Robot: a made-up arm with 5 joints.
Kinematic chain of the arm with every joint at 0, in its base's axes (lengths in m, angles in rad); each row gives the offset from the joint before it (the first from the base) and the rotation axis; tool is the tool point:
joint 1: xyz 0 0 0.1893 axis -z
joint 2: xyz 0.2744 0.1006 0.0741 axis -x
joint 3: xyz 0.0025 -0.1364 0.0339 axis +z
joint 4: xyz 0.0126 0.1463 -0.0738 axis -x
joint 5: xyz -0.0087 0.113 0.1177 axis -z
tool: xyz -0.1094 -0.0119 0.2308
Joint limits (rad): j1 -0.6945..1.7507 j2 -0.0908..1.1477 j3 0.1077..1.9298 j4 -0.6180..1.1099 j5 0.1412..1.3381
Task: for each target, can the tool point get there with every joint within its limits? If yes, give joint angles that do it. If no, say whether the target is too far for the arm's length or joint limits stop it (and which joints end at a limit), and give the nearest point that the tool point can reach.
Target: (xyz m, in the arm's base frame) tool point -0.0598 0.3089 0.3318
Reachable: yes | joints 0.4145 0.7654 1.0221 0.5337 1.0069
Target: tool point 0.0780 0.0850 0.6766
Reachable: yes | joints -0.4986 0.4742 1.6235 -0.3367 0.4563
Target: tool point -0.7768 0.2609 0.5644
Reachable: no: joint limits stop it (at a limit: joint 1, joint 2, joint 5) | nearest point -0.3023 0.1715 0.4478 | short by 0.497 m
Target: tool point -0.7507 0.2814 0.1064
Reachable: no: joint limits stop it (at a limit: joint 1, joint 4, joint 5) | nearest point -0.3167 0.2232 0.1914 | short by 0.446 m
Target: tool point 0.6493 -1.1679 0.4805
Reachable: no: too far | nearest point 0.3961 -0.3033 0.4030 | short by 0.904 m
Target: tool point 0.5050 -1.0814 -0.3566
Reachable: no: too far | nearest point 0.3502 -0.2513 -0.0403 | short by 0.902 m
